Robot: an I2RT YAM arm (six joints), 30 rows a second.
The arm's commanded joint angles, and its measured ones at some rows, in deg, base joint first. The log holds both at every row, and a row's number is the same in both.
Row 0, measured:
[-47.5, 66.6, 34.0, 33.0, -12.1, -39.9]
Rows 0 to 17, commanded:
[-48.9, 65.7, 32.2, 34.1, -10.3, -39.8]
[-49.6, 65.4, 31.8, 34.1, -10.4, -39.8]
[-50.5, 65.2, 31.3, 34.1, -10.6, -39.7]
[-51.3, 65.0, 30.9, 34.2, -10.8, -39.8]
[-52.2, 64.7, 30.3, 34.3, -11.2, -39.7]
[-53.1, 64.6, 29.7, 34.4, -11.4, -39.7]
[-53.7, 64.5, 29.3, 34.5, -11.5, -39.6]
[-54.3, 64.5, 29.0, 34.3, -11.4, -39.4]
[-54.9, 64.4, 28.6, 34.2, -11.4, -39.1]
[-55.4, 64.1, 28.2, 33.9, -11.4, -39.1]
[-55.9, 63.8, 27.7, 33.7, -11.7, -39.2]
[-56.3, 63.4, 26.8, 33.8, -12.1, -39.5]
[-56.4, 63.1, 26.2, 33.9, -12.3, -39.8]
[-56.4, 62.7, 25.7, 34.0, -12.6, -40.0]
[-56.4, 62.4, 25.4, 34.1, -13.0, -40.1]
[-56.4, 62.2, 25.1, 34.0, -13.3, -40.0]
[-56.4, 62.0, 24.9, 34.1, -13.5, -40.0]
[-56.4, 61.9, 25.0, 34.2, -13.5, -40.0]
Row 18, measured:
[-56.2, 62.9, 25.3, 32.9, -11.9, -39.7]
